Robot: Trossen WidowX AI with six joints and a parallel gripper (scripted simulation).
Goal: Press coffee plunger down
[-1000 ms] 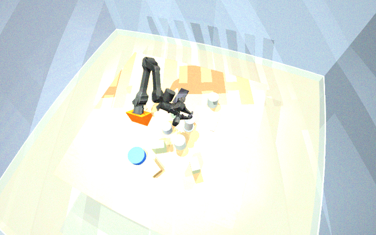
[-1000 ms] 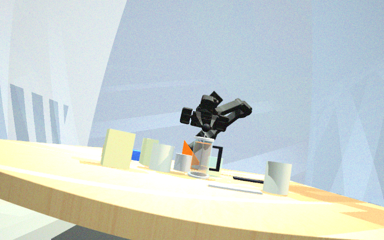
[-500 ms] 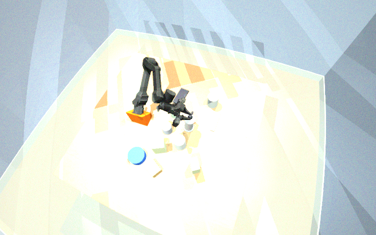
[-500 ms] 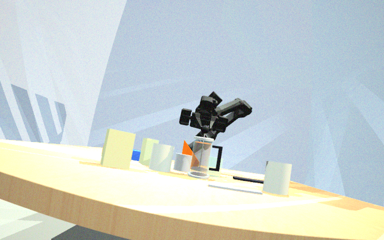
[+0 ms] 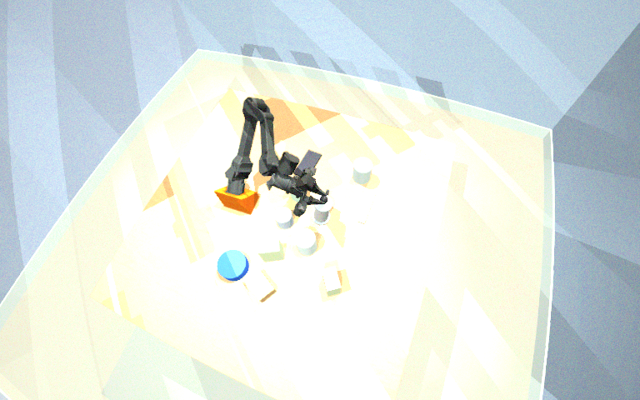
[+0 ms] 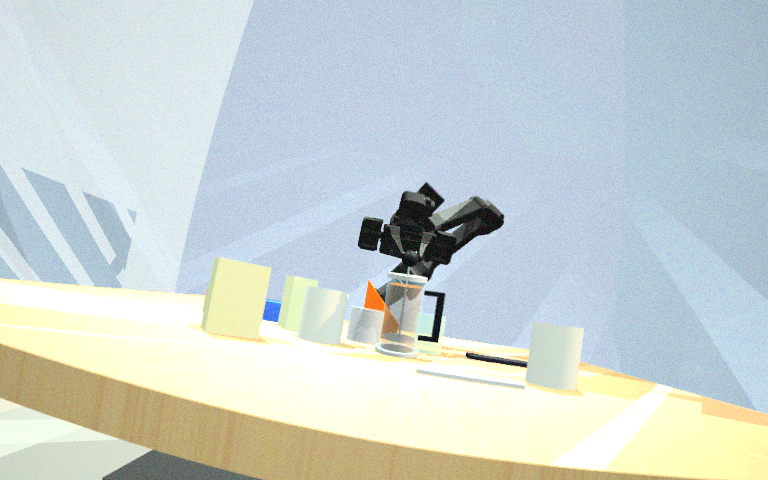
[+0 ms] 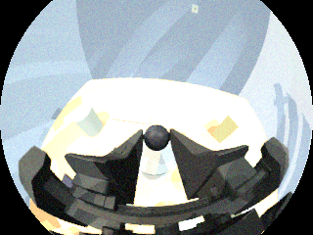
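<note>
The coffee press is 20 mm behind my gripper tip, 20 mm to the left of it and 90 mm below it. From my gripper tip the other things lie so: blue disc: 320 mm behind, 290 mm to the right, 150 mm below; then dark flat tablet: 150 mm behind, 250 mm to the left, 170 mm below.
</note>
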